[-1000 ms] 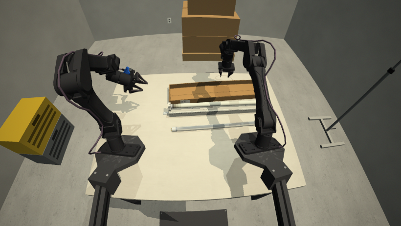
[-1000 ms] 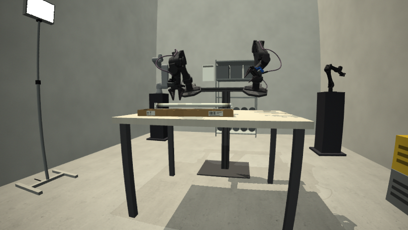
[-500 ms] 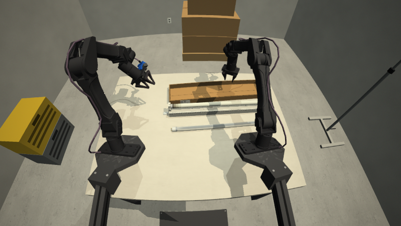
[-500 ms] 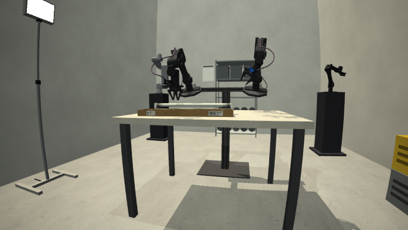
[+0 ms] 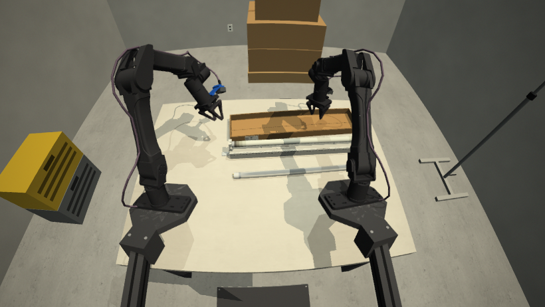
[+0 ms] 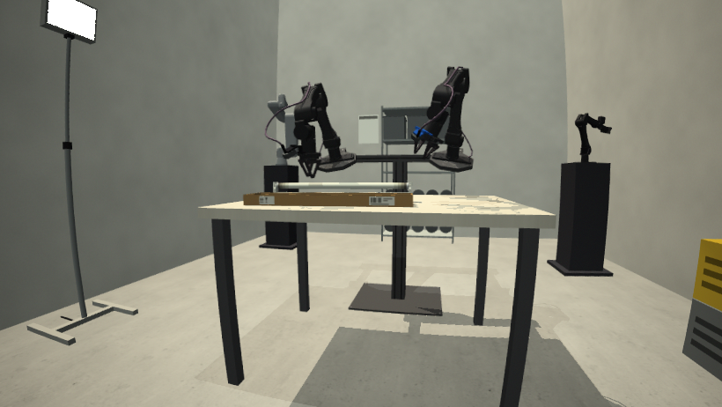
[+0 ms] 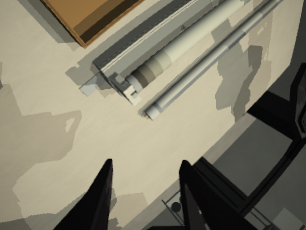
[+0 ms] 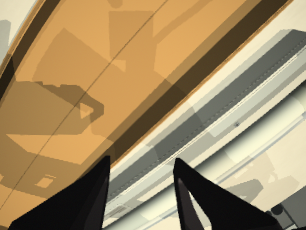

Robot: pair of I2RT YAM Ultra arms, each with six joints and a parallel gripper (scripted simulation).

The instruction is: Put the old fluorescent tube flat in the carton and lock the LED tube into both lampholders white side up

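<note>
My right gripper is now 120 mm past the old fluorescent tube, 90 mm to the right of it and 50 mm above it. Also, from my right hand: white light fixture 120 mm behind, 90 mm to the left, 60 mm below; LED tube 240 mm behind, 100 mm below, 80 mm to the left; brown carton 90 mm to the left, 90 mm below, 40 mm ahead.
</note>
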